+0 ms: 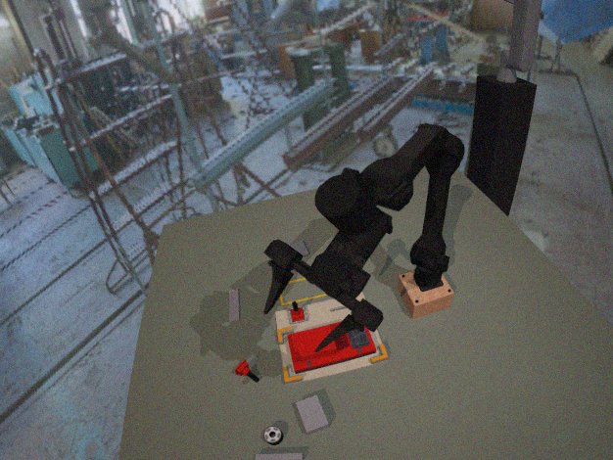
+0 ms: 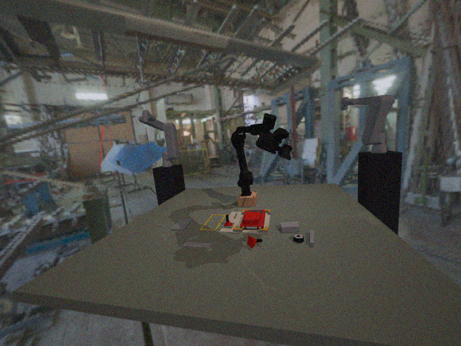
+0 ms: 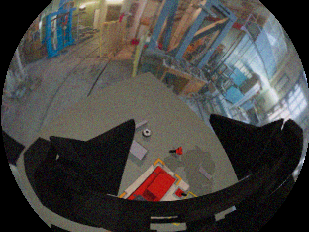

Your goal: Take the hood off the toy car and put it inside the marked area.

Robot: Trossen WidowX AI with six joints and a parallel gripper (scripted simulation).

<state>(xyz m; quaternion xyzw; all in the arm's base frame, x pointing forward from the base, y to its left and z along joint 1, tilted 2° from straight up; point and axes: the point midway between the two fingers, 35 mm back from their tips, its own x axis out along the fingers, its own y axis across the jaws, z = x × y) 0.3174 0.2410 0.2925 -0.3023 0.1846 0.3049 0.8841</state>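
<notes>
Right now the hood is 290 mm below my gripper tip, 160 mm to the right of it and 20 mm behind it.
</notes>
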